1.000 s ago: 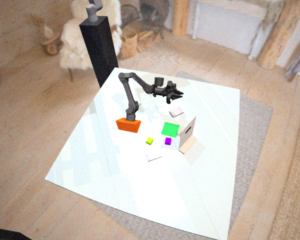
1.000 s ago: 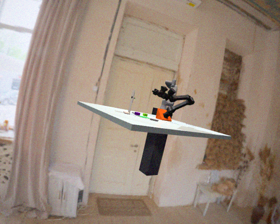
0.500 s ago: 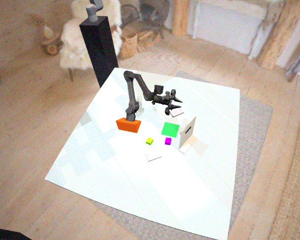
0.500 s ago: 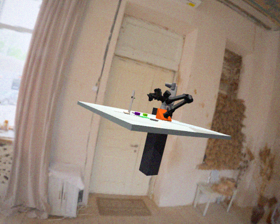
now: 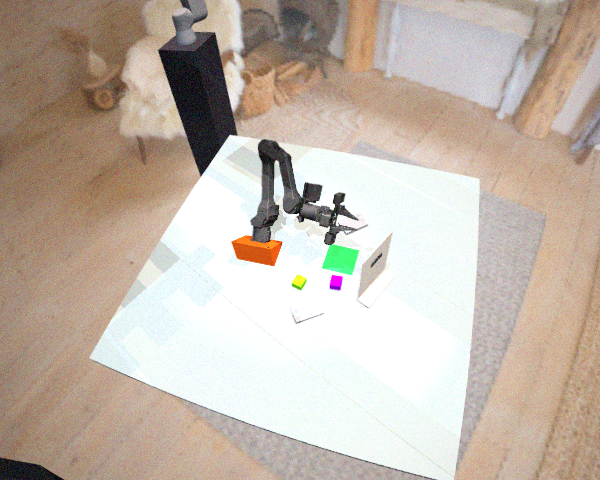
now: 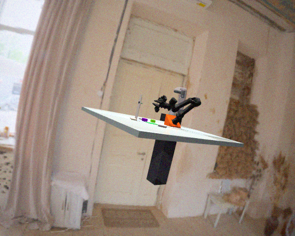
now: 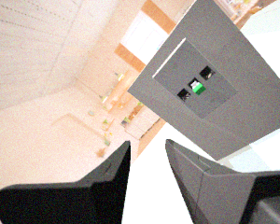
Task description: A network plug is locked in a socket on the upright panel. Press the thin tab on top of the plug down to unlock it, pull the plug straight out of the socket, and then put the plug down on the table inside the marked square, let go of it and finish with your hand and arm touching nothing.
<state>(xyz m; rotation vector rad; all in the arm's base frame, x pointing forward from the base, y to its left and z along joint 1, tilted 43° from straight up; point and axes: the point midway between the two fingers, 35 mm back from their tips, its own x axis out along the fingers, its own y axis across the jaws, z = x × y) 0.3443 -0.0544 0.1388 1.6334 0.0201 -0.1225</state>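
The green network plug lies 80 mm ahead of my gripper tip, 100 mm to the right of it and 30 mm below it. The rest, counted from my gripper tip: green marked square 50 mm behind, 20 mm to the right, 210 mm below; purple cube 40 mm behind, 130 mm to the right, 190 mm below; upright grey panel 100 mm ahead, 110 mm to the right, 90 mm below.
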